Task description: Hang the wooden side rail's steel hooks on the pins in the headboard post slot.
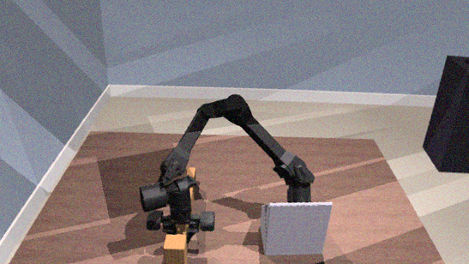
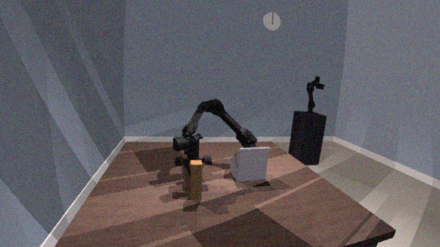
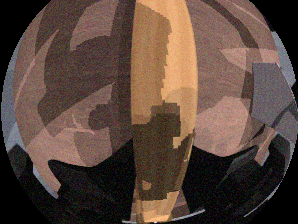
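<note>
My gripper tip is 10 mm past the wooden headboard post, 130 mm to the right of it and 40 mm below it.
</note>
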